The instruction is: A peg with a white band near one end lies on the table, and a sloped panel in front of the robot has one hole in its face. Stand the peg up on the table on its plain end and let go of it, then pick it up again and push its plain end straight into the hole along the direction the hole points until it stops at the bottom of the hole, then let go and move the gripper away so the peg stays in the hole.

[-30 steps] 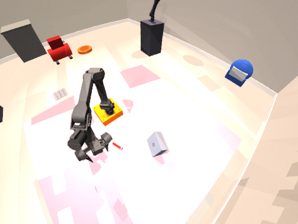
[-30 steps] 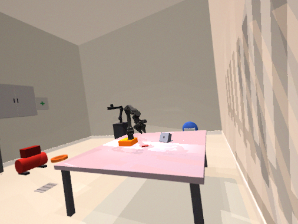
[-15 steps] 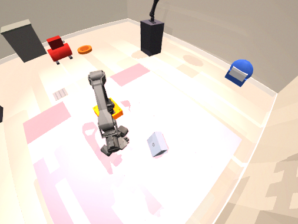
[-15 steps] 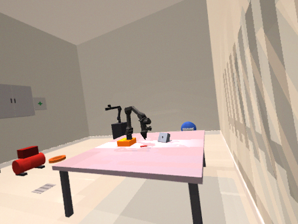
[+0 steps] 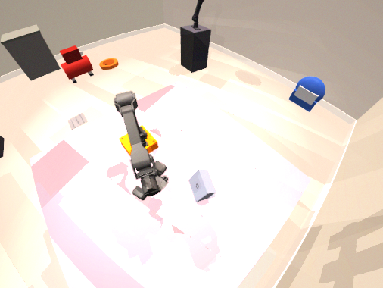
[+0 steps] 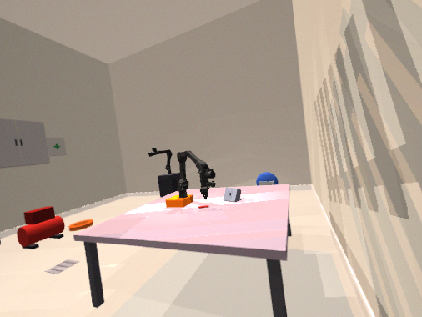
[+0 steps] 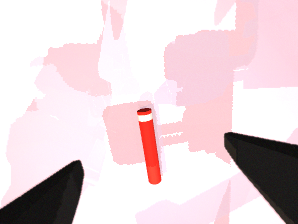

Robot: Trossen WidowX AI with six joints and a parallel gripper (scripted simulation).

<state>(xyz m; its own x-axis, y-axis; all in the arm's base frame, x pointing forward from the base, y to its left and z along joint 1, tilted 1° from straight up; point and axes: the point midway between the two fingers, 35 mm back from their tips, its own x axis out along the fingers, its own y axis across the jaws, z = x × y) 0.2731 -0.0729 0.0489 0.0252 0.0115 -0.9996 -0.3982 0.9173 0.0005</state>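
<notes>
Now: gripper tip 60 mm above the peg and 10 mm past it. From my gripper tip the other things lie so: sloped panel (200 mm to the left, 130 mm ahead, 30 mm below).
</notes>
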